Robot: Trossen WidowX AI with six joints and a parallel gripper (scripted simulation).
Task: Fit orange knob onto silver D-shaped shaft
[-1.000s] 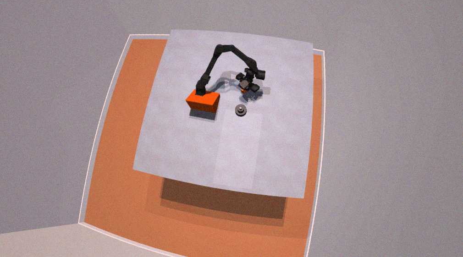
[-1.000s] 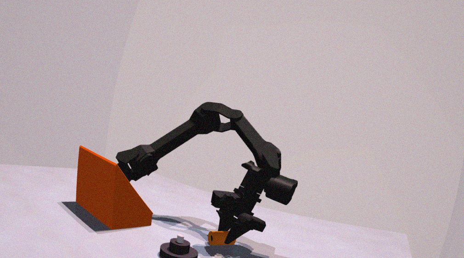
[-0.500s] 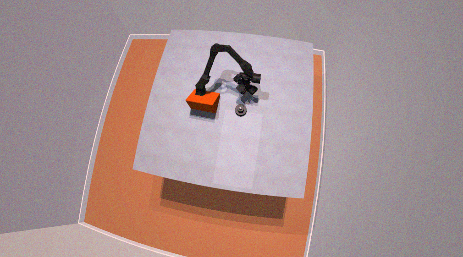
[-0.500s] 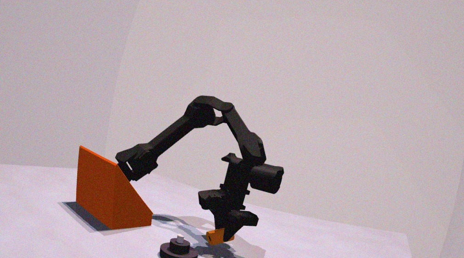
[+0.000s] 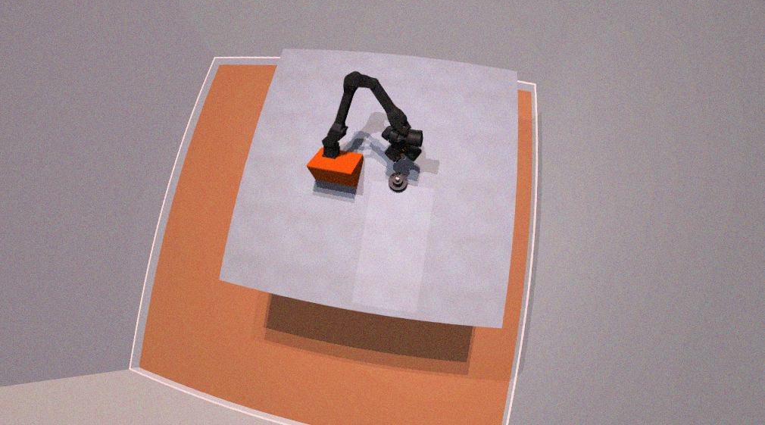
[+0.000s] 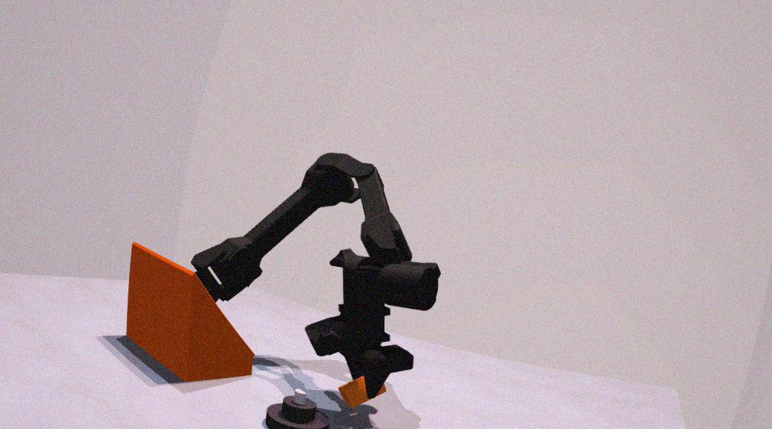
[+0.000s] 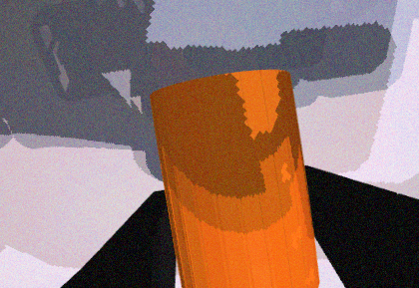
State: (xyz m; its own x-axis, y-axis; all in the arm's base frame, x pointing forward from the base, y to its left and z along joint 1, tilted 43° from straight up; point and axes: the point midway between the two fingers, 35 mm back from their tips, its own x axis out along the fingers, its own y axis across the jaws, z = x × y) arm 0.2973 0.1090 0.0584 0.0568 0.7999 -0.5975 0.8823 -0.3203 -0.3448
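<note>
Now: the round pedestal 10 mm ahead of my gripper tip and 160 mm to the right of it. The rest, counted from my gripper tip: orange knob 10 mm above.
</note>
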